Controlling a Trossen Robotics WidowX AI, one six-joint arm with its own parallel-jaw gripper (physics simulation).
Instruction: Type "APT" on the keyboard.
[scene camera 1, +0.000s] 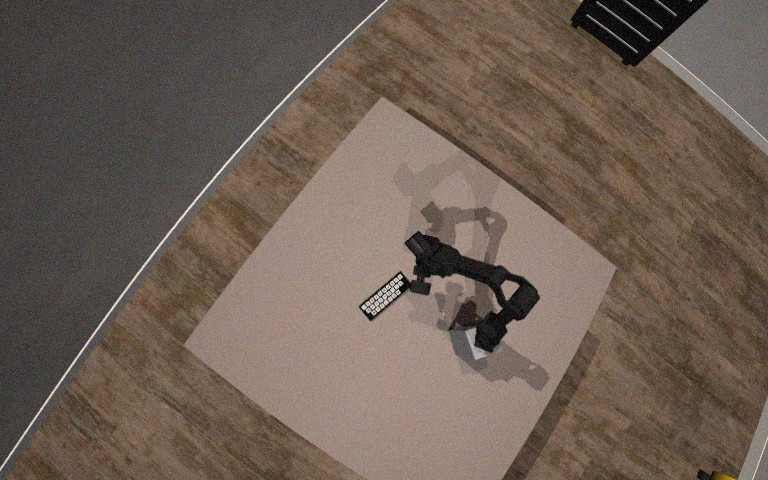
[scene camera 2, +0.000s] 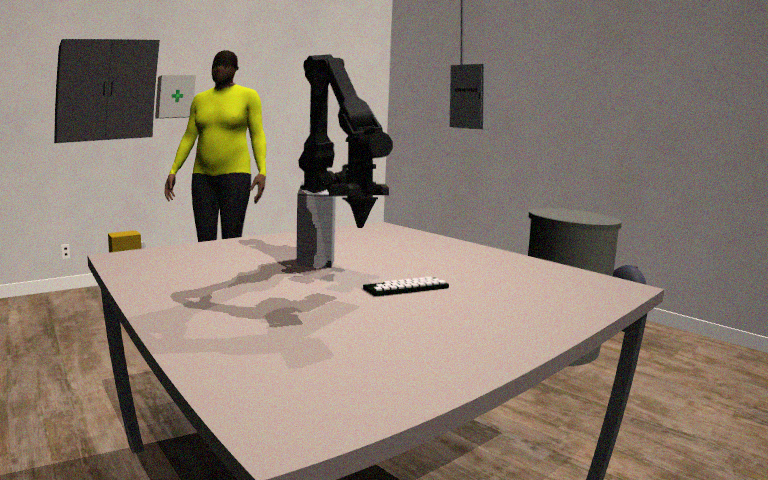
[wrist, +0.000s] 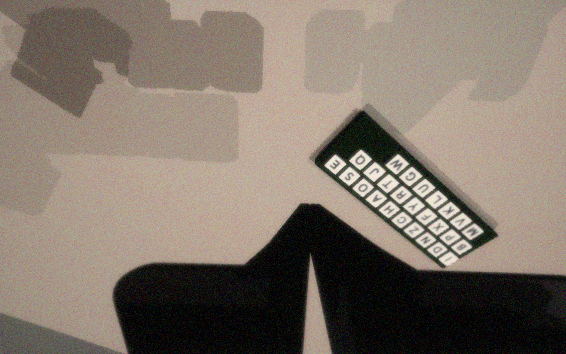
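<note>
A black keyboard with white letter keys lies flat on the table. In the wrist view its letters appear upside down. The A key is in the row nearest my fingertips, the T key in the middle row, and the P key towards the lower right end. My gripper is shut and empty, pointing down, well above the table. In the wrist view its tips appear left of the keyboard. The arm hides the fingertips in scene camera 1.
The arm stands on a grey pedestal on the table. Arm shadows fall on the tabletop. Beyond the table are a person in a yellow top, a round dark bin and a yellow box.
</note>
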